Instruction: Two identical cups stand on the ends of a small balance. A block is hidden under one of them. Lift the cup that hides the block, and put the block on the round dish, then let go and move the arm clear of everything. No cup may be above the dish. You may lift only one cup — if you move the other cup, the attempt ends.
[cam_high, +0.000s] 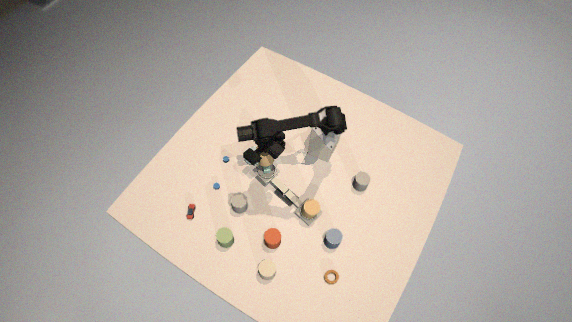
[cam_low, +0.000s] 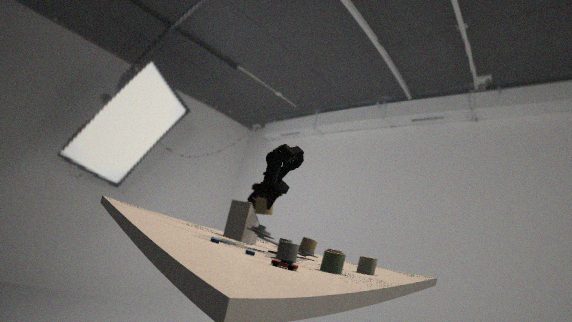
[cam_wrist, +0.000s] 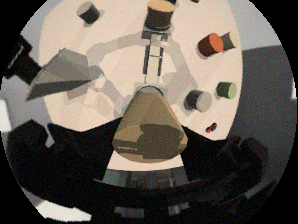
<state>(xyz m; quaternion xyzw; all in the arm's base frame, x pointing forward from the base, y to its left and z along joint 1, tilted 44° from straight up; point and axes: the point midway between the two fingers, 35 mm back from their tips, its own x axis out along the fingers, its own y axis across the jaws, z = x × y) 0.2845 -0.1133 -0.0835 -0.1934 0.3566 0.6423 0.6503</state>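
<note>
Right now my gripper tip is 7 cm past the pale blue round dish, 10 cm to the left of it and 17 cm above it. The rest, counted from my gripper tip: balance beam 3 cm ahead, 13 cm to the left, 13 cm below; balance 4 cm ahead, 13 cm to the left, 15 cm below; tan cup 2 cm to the right, 1 cm above.
</note>
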